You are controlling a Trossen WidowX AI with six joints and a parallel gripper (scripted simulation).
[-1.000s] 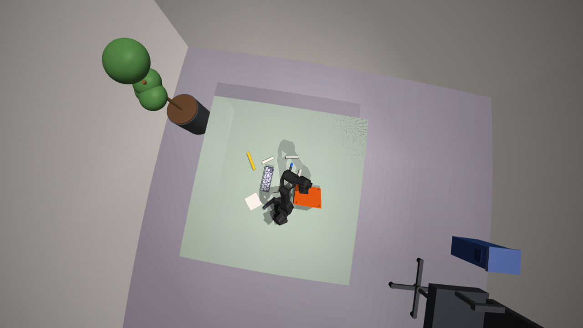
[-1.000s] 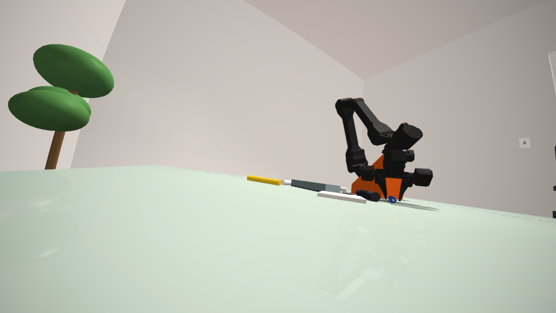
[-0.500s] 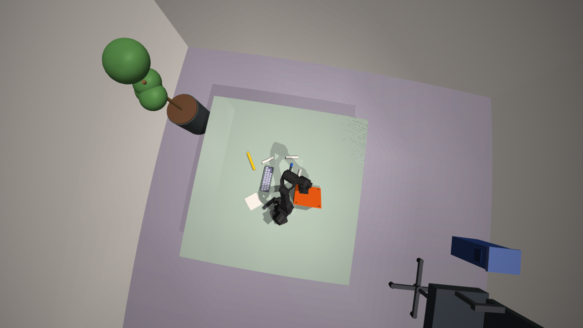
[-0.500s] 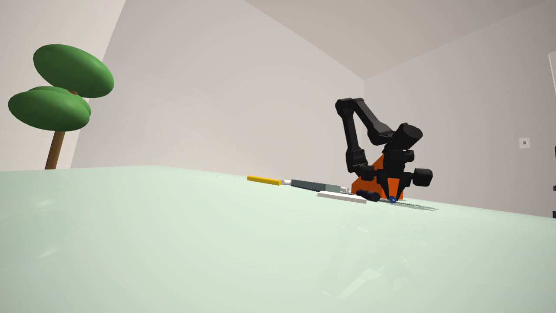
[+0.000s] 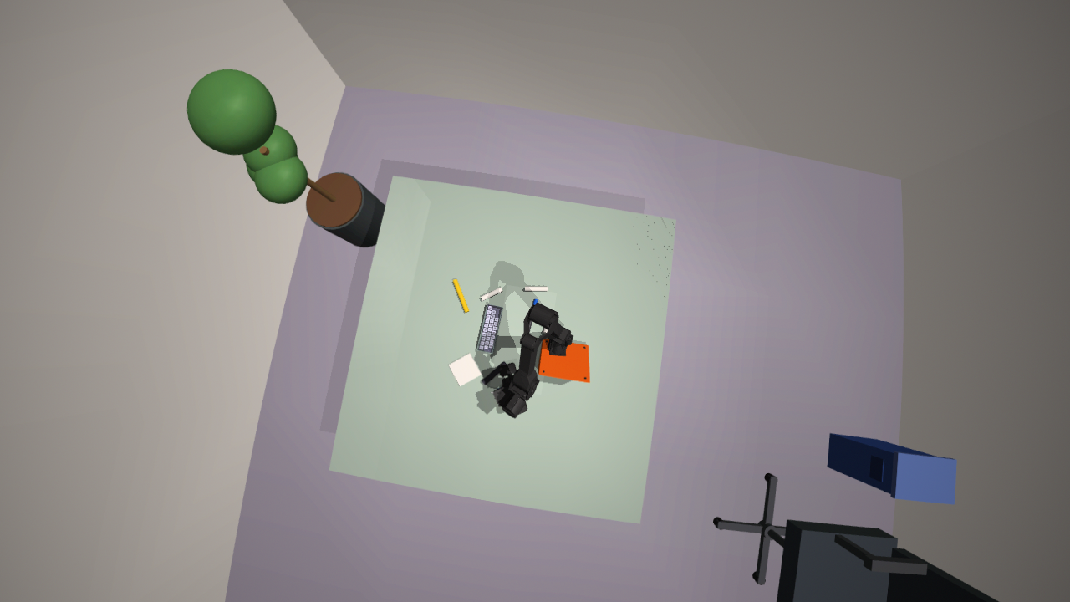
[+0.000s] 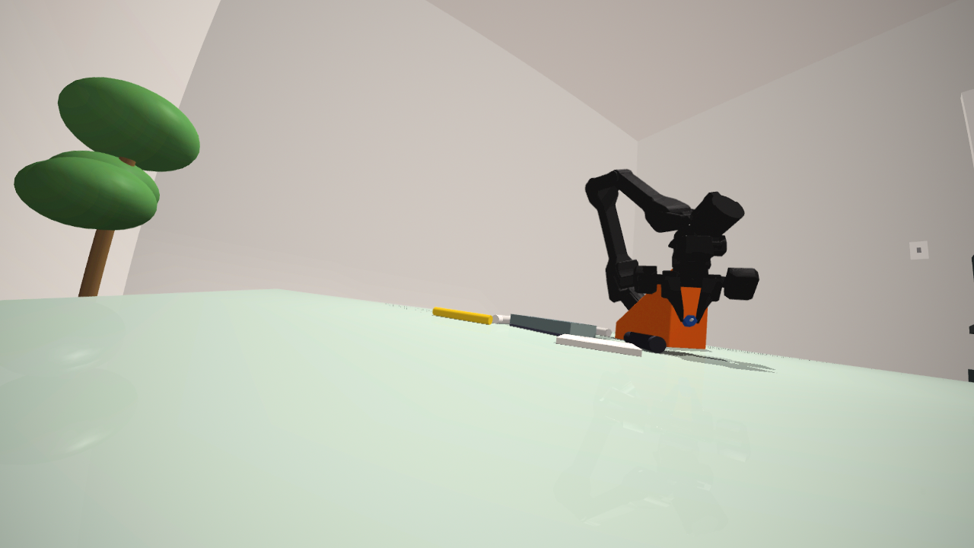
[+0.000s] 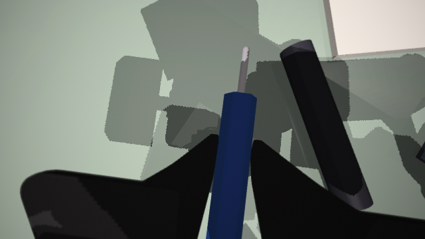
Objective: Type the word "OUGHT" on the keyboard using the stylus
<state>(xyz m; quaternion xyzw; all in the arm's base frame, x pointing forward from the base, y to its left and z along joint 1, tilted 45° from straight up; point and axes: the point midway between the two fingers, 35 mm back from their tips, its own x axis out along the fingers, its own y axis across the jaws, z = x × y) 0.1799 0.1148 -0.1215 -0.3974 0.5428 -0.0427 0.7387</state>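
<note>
Now: gripper tip 170 mm short of the white pad, 50 mm to the left of it and 50 mm above it. Round my gripper tip: yellow pencil (360 mm to the right, 220 mm ahead, 40 mm below); then blue stylus (10 mm ahead).
</note>
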